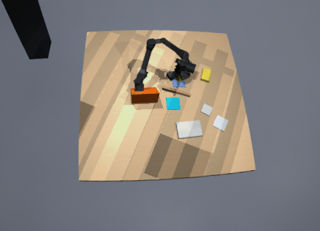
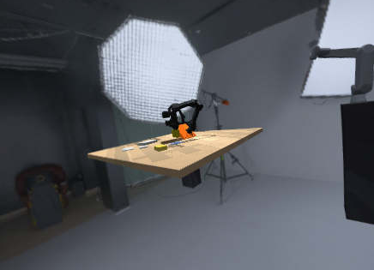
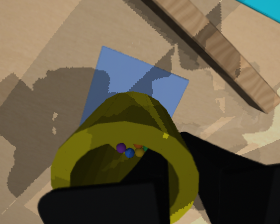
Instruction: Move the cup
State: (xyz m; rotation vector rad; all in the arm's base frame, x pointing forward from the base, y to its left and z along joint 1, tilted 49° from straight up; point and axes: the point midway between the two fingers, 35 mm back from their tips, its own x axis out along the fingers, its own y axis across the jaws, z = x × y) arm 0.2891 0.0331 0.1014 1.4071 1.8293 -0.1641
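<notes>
My gripper tip is 18 cm to the left of the bright cyan pad, 9 cm above it and 3 cm past it. The rest, counted from my gripper tip: flat wooden strip: 8 cm to the right, 8 cm below; then olive-yellow cup: 2 cm to the left, 2 cm ahead; then pale blue pad: 9 cm below, 3 cm ahead, 1 cm to the left.
</notes>
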